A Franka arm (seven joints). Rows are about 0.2 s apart.
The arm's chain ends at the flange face. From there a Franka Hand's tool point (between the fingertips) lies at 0.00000 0.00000 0.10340 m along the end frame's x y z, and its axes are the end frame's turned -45 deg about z.
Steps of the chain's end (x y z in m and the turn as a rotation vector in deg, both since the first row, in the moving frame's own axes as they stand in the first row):
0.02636 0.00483 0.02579 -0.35 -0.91 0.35
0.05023 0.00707 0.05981 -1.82 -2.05 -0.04
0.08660 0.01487 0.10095 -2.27 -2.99 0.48
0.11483 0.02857 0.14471 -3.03 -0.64 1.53
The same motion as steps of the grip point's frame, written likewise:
0.01362 0.02134 0.02578 0.40 -0.89 0.35
0.02558 0.04023 0.05969 0.16 -2.74 -0.04
0.04402 0.07080 0.10073 0.51 -3.72 0.48
0.05627 0.10438 0.14456 -1.69 -2.60 1.53

